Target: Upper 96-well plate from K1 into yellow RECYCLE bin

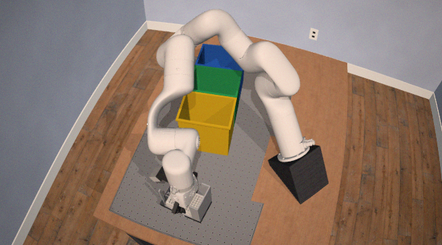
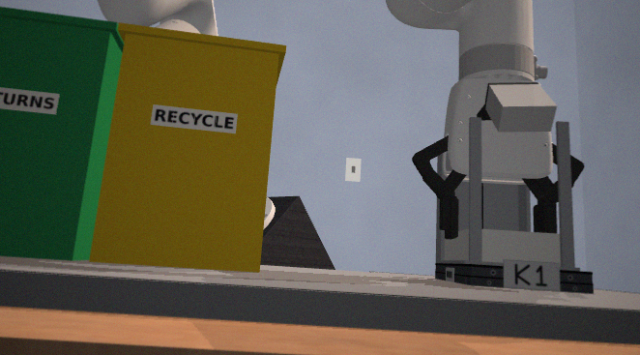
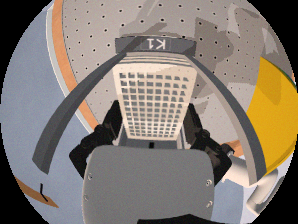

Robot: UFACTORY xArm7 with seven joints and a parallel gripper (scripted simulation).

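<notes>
The K1 sign is 90 mm ahead of my hand, 20 mm to the right of it and 40 mm below it. Round my hand: green bin 30 mm behind, 420 mm to the right, 40 mm above; yellow bin 30 mm behind, 290 mm to the right, 40 mm above; blue bin 40 mm behind, 550 mm to the right, 40 mm above.
</notes>
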